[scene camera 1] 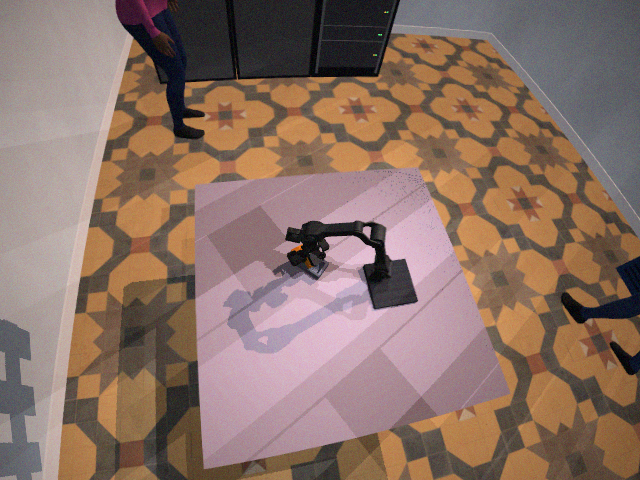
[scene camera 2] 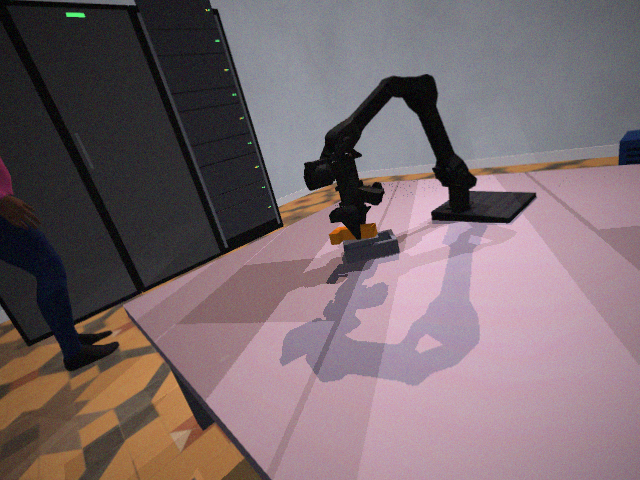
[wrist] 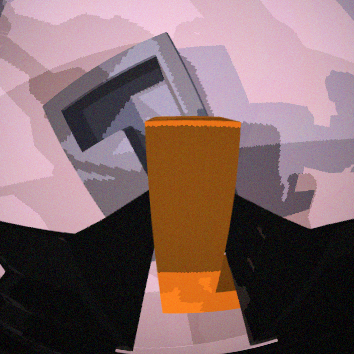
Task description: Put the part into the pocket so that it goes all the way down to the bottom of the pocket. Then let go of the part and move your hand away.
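Seen in the pictures: gripper, between the fingertips: (scene camera 1: 306, 260) (scene camera 2: 361, 237) (wrist: 186, 195); arm's base, origin of its link: (scene camera 1: 380, 273) (scene camera 2: 459, 205).
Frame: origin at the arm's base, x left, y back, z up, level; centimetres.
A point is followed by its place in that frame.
The orange part (scene camera 1: 297, 249) @(z 6.1, x -21.6, y -34.2 cm) (scene camera 2: 338, 235) @(z 5.4, x -20.2, y -36.1 cm) (wrist: 195, 160) @(z 6.1, x -13.8, y -30.8 cm) is held between the two black fingers of my gripper (scene camera 1: 309, 256) @(z 2.9, x -16.5, y -31.5 cm) (scene camera 2: 357, 235) @(z 2.9, x -16.5, y -31.5 cm) (wrist: 186, 195) @(z 2.9, x -16.5, y -31.5 cm), which is shut on it. The grey block with the pocket (scene camera 1: 319, 270) @(z -1.9, x -11.7, y -26.4 cm) (scene camera 2: 369, 251) @(z -0.3, x -13.8, y -33.2 cm) (wrist: 115, 71) @(z 1.2, x -10.5, y -26.5 cm) lies on the table. In the wrist view the block is turned at an angle to the part, and part of the dark pocket shows at upper left. The part covers the block's near right portion there. In scene camera 2 the part appears at the block's top rear edge, above the rim. Whether they touch is unclear.
The pink table (scene camera 1: 268, 413) @(z -2.4, x 38.0, y -67.4 cm) (scene camera 2: 439, 413) @(z -2.4, x 15.4, y -71.6 cm) bears the arm's black base plate (scene camera 1: 395, 289) @(z -0.6, x 9.6, y 3.5 cm) (scene camera 2: 485, 206) @(z -0.5, x 7.3, y -0.9 cm), to the right of the block in both scene views. Dark cabinets (scene camera 1: 273, 41) (scene camera 2: 93, 129) and a person in a pink top (scene camera 1: 175, 67) (scene camera 2: 36, 263) stand beyond the table.
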